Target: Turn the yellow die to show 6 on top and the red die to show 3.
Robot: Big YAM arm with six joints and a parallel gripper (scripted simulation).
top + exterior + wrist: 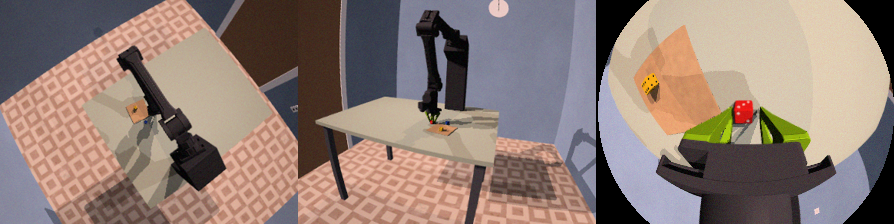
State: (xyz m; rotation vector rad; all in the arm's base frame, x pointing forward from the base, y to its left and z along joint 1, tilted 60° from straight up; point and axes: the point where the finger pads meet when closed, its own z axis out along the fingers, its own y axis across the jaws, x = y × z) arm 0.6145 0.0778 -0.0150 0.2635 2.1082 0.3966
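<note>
Right now the blue die is 80 mm to the left of my hand and 60 mm behind it. Round my hand: yellow die 130 mm to the left, 60 mm ahead; then red die right at my hand; then orange mat 110 mm to the left, 30 mm ahead, 10 mm below.
</note>
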